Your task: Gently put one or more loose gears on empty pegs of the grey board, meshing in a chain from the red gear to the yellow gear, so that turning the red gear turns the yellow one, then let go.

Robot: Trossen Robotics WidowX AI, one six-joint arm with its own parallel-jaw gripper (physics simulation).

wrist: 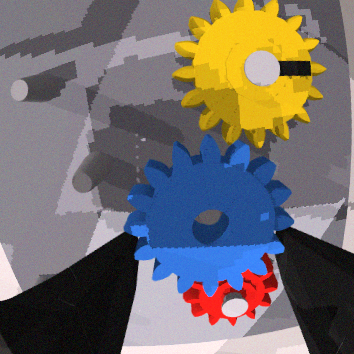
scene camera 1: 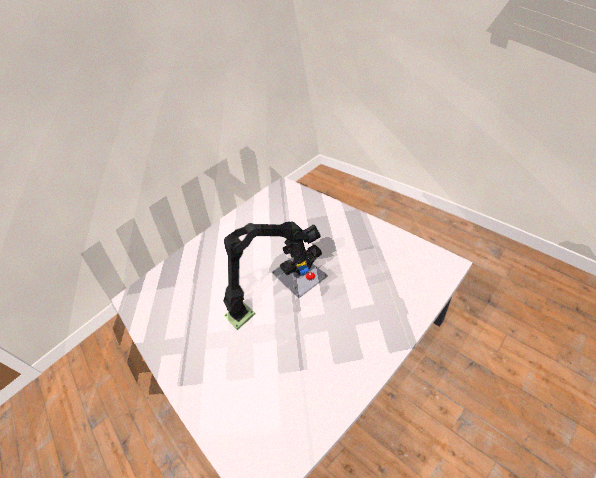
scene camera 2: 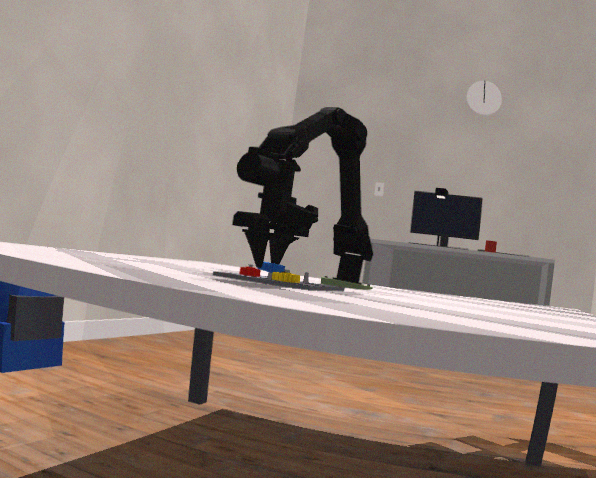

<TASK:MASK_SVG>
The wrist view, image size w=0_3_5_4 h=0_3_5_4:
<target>gripper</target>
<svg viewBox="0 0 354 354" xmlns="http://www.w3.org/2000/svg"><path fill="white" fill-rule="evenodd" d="M138 237L123 231L52 277L10 298L0 300L0 354L120 354L136 289L138 260L134 259L134 251ZM275 230L275 235L284 246L283 252L274 253L279 274L309 354L354 354L354 253L291 226Z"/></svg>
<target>blue gear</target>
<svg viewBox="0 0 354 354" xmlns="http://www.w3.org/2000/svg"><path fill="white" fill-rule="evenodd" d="M205 134L199 154L192 156L184 145L174 141L170 168L158 160L147 161L143 170L150 184L134 184L126 199L136 210L128 214L123 230L139 236L134 259L155 257L154 281L173 272L177 275L178 293L190 288L195 280L202 281L204 292L212 296L218 280L227 279L230 286L240 290L241 272L247 268L265 275L261 258L264 251L273 254L284 249L273 230L284 229L294 220L279 206L291 190L271 179L274 162L264 156L249 161L249 146L239 139L228 146L224 156L220 155L213 137ZM222 211L213 224L199 223L194 219L207 209Z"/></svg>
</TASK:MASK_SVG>
